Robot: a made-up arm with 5 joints. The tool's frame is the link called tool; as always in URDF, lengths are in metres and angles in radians. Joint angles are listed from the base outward.
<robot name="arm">
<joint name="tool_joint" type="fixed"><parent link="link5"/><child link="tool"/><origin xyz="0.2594 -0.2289 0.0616" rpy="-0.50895 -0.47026 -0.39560"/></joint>
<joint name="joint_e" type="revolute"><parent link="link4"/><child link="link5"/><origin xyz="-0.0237 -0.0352 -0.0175" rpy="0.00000 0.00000 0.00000"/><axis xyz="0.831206 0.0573 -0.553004"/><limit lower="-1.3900" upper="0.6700"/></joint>
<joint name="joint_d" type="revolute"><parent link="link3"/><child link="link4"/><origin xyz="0.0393 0.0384 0.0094" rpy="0.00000 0.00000 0.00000"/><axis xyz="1 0 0"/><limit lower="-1.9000" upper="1.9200"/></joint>
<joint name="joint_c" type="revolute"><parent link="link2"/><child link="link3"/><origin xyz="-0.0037 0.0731 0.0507" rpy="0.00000 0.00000 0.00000"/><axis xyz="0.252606 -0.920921 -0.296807"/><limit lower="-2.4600" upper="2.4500"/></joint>
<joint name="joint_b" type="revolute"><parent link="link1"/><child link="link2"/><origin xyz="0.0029 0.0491 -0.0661" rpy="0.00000 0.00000 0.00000"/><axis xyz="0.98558 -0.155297 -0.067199"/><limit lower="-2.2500" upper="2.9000"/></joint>
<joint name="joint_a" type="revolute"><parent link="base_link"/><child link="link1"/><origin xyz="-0.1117 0.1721 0.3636" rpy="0.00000 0.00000 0.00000"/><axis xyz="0 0 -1"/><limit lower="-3.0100" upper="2.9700"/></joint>
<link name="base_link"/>
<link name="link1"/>
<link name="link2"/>
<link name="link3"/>
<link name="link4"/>
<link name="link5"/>
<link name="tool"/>
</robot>
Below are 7 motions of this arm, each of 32 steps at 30 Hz.
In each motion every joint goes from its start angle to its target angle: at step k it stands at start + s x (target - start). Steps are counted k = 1, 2, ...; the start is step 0. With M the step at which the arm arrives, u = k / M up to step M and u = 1 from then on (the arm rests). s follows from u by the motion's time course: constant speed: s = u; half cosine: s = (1 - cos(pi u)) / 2; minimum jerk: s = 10 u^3 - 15 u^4 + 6 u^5.
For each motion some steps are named. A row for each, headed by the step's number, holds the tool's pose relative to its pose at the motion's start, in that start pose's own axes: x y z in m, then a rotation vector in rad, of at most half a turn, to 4 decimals.
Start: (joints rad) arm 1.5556 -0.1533 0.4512 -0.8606 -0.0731
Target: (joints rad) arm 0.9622 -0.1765 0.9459 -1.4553 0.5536
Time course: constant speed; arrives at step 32
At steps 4, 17, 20, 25, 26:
4: -0.0103 -0.0378 0.0023 0.0248 -0.0068 -0.0934
17: -0.0677 -0.1503 -0.0155 0.1411 0.0045 -0.4013
20: -0.0854 -0.1723 -0.0252 0.1750 0.0145 -0.4718
25: -0.1177 -0.2042 -0.0456 0.2366 0.0375 -0.5878
26: -0.1245 -0.2098 -0.0503 0.2496 0.0430 -0.6108

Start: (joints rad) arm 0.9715 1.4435 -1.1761 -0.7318 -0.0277
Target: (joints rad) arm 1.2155 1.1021 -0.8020 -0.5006 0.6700
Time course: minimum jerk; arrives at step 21
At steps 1, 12, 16, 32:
1: -0.0002 -0.0002 -0.0003 0.0001 0.0009 -0.0008
12: -0.1626 -0.1088 -0.1336 0.1041 0.4933 -0.5828
16: -0.2551 -0.1192 -0.1592 0.1713 0.6564 -0.8642
32: -0.2850 -0.1166 -0.1640 0.1973 0.7023 -0.9595

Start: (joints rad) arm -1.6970 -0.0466 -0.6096 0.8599 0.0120
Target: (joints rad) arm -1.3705 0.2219 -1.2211 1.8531 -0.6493
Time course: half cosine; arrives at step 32
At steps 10, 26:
10: -0.0220 0.0249 -0.0388 0.1085 0.1275 0.0052
26: -0.0960 0.0943 -0.0901 0.4844 0.4320 -0.1046

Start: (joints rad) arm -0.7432 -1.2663 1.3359 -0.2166 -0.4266
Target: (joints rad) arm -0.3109 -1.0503 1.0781 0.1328 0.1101
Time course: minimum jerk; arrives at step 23
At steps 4, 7, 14, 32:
4: -0.0047 0.0044 -0.0131 0.0088 0.0353 0.0018
7: -0.0238 0.0174 -0.0549 0.0330 0.1516 0.0042
14: -0.1561 0.0447 -0.1981 0.0660 0.6502 -0.0469
32: -0.2606 0.0396 -0.2456 0.0385 0.9386 -0.1257

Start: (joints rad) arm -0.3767 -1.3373 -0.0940 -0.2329 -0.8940
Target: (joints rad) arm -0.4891 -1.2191 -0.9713 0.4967 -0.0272
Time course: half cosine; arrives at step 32
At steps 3, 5, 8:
3: -0.0027 0.0028 -0.0058 0.0275 0.0147 -0.0053
5: -0.0077 0.0082 -0.0158 0.0751 0.0413 -0.0137
8: -0.0212 0.0240 -0.0391 0.1842 0.1083 -0.0293

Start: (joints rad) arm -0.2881 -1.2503 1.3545 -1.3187 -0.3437
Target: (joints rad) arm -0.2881 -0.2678 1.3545 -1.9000 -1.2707
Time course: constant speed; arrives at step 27
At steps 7, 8, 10, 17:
7: 0.0236 0.0836 -0.0123 -0.1810 -0.0165 0.3164
8: 0.0244 0.0981 -0.0153 -0.2005 -0.0206 0.3658
10: 0.0235 0.1284 -0.0219 -0.2344 -0.0301 0.4673
17: -0.0102 0.2423 -0.0482 -0.2960 -0.0812 0.8424

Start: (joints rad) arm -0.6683 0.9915 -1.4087 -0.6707 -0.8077
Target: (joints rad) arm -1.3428 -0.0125 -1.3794 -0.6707 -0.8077
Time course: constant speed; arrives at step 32
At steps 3, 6, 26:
3: 0.0120 0.0428 0.0015 0.0091 0.0002 0.1143
6: 0.0192 0.0862 0.0040 0.0121 -0.0002 0.2289
26: -0.0495 0.3480 0.0186 -0.1259 -0.0094 0.9790

